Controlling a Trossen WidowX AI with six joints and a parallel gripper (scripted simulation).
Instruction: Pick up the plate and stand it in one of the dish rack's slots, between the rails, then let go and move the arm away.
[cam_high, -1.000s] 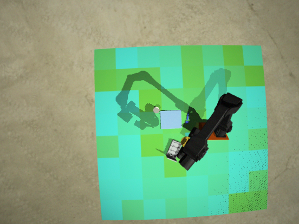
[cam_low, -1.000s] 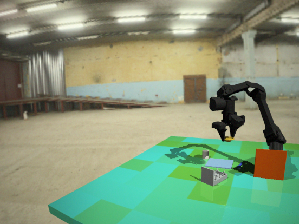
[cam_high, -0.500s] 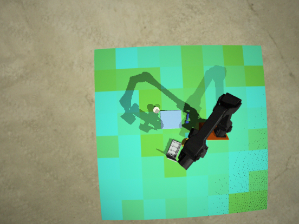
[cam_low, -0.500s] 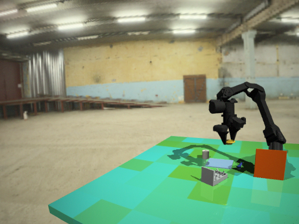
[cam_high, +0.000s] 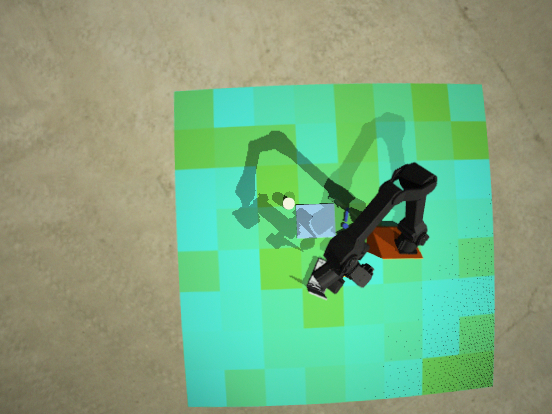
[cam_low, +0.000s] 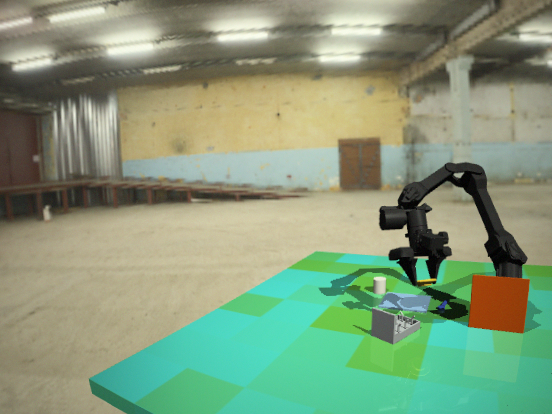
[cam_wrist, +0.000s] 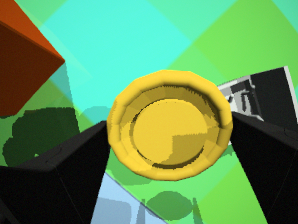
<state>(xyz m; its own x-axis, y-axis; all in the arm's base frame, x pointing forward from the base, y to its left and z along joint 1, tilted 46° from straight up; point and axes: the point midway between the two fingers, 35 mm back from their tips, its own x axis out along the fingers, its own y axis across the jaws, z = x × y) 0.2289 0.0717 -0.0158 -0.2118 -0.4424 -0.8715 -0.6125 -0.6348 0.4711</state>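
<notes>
The grey dish rack is 6 cm ahead of my gripper tip, 6 cm to the left of it and 10 cm below it. From my gripper tip the other things lie so: light blue mat 8 cm ahead, 16 cm to the right, 12 cm below; yellow plate 1 cm above; dark blue spoon 4 cm behind, 16 cm to the right, 12 cm below.
</notes>
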